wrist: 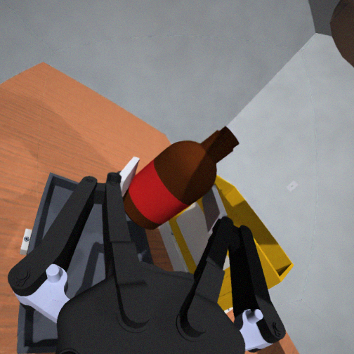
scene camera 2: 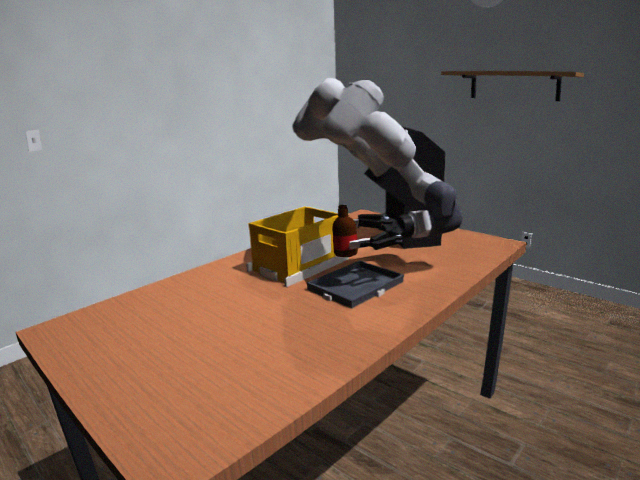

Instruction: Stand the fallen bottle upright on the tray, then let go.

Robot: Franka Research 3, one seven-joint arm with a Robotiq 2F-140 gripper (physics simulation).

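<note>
The brown bottle [scene camera 2: 343,222] [wrist: 186,165] with a red label is upright in the scene view, with its neck up. My gripper [scene camera 2: 354,233] [wrist: 171,179] is shut on the bottle, lying nearly level, with one finger on each side of the bottle's body. The bottle's base is held above table height. The dark grey tray [scene camera 2: 367,296] [wrist: 62,201] lies flat on the table; in the scene view the bottle shows above its back left edge. In the wrist view the tray is below and left of the bottle's base, partly hidden by the left finger.
A yellow crate [scene camera 2: 268,255] [wrist: 255,235] stands just left of the bottle in the scene view, with pale low strips around its foot. The wooden table [scene camera 2: 206,351] [wrist: 75,110] carries both tray and crate. A shelf [scene camera 2: 511,73] is on the back wall.
</note>
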